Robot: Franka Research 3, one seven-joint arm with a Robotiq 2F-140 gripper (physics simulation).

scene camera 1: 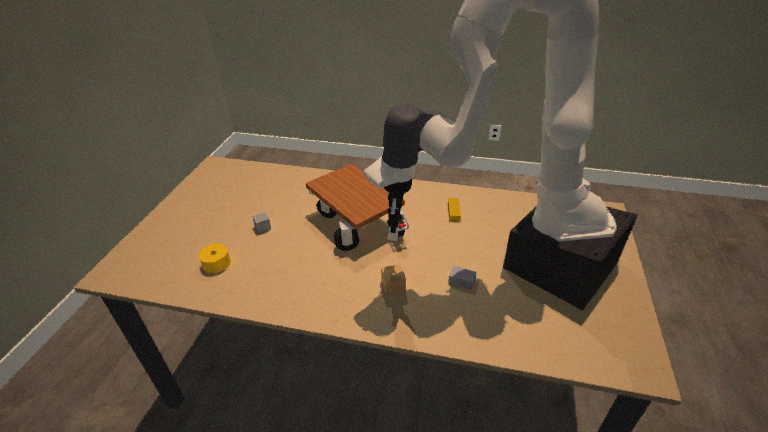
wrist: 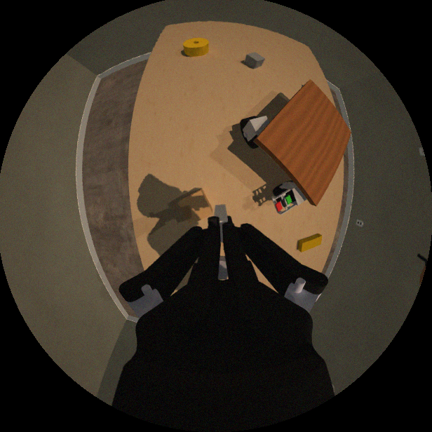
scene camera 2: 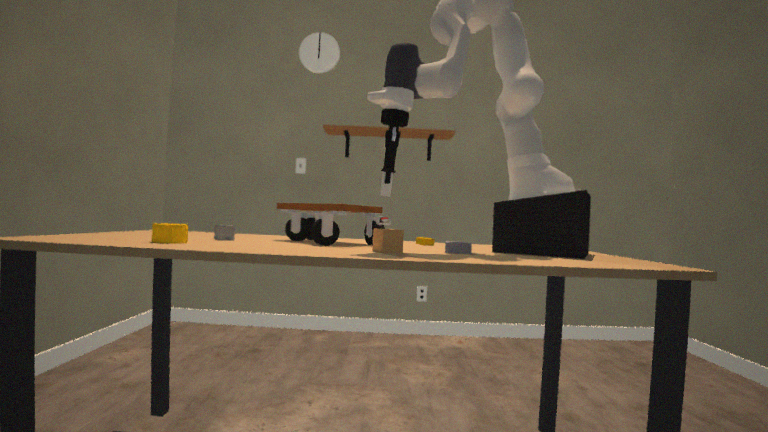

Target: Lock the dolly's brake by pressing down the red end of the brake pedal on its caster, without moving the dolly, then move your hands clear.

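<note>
The dolly point(scene camera 1: 346, 193) point(scene camera 2: 327, 207) point(wrist: 310, 140) stands upright on its casters, with a flat wooden deck. The brake pedal sits on the caster at the deck's near right corner; its red end point(scene camera 1: 402, 225) point(scene camera 2: 384, 219) point(wrist: 279, 206) points outward, and its green end point(wrist: 288, 199) lies nearer the deck. The pedal's exact tilt is too small to tell. My gripper point(scene camera 1: 393, 235) point(scene camera 2: 386, 189) point(wrist: 220, 212) is shut and empty, pointing down. Its tips are above the pedal's height and apart from it, with a gap visible in the scene camera 2 view. In the scene camera 1 view it partly hides the pedal caster.
A wooden block point(scene camera 1: 393, 282) point(scene camera 2: 387, 240) stands near the table's front edge, with a blue-grey block point(scene camera 1: 462, 277) point(scene camera 2: 458, 247) to its right. A yellow bar point(scene camera 1: 454, 209) point(wrist: 309, 242) lies right of the dolly. A grey cube point(scene camera 1: 261, 222) and yellow disc point(scene camera 1: 214, 258) lie left.
</note>
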